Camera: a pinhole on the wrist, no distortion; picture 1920 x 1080 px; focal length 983.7 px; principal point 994.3 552.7 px. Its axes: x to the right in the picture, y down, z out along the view. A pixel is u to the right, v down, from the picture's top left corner.
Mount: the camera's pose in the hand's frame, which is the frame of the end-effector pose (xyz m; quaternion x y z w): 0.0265 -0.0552 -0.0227 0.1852 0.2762 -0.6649 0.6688
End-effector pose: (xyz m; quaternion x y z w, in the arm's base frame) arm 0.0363 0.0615 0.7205 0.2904 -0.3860 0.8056 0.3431
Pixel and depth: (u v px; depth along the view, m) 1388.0 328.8 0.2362
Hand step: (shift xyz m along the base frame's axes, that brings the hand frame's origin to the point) 0.2385 0.0391 0.1748
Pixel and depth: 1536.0 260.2 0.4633
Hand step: 0.5027 0.0727 0.2910
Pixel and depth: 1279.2 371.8 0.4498
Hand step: 0.3957 -0.0084 0.3189
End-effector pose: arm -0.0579 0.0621 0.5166 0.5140 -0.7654 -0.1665 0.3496
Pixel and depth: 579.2 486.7 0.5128
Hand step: -0.2422 -0.1951 -0.4608
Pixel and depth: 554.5 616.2 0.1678
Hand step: -0.0555 -0.1119 -0.1457
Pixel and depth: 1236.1 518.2 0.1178
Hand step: 0.0563 -0.1005 -0.1157
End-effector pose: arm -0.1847 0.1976 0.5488 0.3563 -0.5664 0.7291 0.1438
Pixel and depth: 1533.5 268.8 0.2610
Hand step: 0.2548 0.0151 0.2362
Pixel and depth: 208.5 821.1 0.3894
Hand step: 0.0566 -0.4494 0.2110
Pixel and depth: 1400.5 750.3 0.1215
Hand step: 0.0718 0.0056 0.1693
